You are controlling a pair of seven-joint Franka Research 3 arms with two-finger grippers.
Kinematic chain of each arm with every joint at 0, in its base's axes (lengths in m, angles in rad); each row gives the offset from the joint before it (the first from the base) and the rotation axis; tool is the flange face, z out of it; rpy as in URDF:
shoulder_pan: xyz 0 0 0.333 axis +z
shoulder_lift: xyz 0 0 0 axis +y
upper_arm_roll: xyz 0 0 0.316 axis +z
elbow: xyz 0.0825 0 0 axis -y
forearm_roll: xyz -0.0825 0 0.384 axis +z
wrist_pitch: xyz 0 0 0 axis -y
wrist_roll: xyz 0.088 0 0 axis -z
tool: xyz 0 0 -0.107 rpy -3.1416 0 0
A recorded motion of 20 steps. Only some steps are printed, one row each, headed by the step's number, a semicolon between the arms.
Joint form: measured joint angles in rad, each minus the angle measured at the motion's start. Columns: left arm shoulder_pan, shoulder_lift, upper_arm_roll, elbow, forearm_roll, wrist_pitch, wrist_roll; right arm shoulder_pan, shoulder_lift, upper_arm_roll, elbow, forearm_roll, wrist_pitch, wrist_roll.
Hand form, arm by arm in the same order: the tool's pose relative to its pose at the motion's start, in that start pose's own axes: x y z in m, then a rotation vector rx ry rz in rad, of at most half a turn. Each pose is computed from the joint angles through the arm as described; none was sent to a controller.
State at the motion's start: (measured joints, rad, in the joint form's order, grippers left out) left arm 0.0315 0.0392 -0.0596 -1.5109 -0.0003 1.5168 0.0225; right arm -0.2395 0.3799 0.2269 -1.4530 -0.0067 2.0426 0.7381
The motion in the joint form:
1: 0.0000 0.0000 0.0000 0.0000 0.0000 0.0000 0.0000; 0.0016 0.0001 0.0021 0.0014 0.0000 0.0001 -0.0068
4: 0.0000 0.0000 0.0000 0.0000 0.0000 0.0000 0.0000; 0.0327 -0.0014 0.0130 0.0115 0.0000 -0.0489 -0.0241
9: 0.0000 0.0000 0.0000 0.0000 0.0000 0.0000 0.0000; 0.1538 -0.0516 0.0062 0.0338 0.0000 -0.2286 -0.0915
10: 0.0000 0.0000 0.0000 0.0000 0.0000 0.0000 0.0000; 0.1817 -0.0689 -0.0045 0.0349 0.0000 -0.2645 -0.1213
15: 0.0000 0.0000 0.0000 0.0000 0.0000 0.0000 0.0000; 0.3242 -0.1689 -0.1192 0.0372 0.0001 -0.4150 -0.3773
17: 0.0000 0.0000 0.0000 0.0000 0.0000 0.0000 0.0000; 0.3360 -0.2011 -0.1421 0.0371 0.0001 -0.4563 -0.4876
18: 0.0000 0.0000 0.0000 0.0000 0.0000 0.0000 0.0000; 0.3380 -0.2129 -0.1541 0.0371 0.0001 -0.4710 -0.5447
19: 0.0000 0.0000 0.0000 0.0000 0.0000 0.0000 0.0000; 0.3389 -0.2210 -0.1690 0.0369 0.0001 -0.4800 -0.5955
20: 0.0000 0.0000 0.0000 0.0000 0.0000 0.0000 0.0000; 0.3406 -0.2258 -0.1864 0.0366 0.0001 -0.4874 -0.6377
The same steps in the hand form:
1: 0.0000 0.0000 0.0000 0.0000 0.0000 0.0000; -0.0013 -0.0019 -0.0005 0.0020 -0.0001 -0.0101
4: 0.0000 0.0000 0.0000 0.0000 0.0000 0.0000; -0.0228 -0.0200 -0.0005 -0.0157 -0.0376 -0.0671
9: 0.0000 0.0000 0.0000 0.0000 0.0000 0.0000; -0.0949 -0.0621 -0.0264 -0.0879 -0.1292 -0.2537
10: 0.0000 0.0000 0.0000 0.0000 0.0000 0.0000; -0.1084 -0.0668 -0.0351 -0.1027 -0.1419 -0.3031
15: 0.0000 0.0000 0.0000 0.0000 0.0000 0.0000; -0.1488 -0.0659 -0.0892 -0.1512 -0.1757 -0.5983
17: 0.0000 0.0000 0.0000 0.0000 0.0000 0.0000; -0.1504 -0.0565 -0.1076 -0.1548 -0.1878 -0.6983
18: 0.0000 0.0000 0.0000 0.0000 0.0000 0.0000; -0.1482 -0.0510 -0.1145 -0.1549 -0.1930 -0.7456
19: 0.0000 0.0000 0.0000 0.0000 0.0000 0.0000; -0.1435 -0.0449 -0.1193 -0.1548 -0.1959 -0.7827
20: 0.0000 0.0000 0.0000 0.0000 0.0000 0.0000; -0.1378 -0.0385 -0.1220 -0.1564 -0.1997 -0.8094

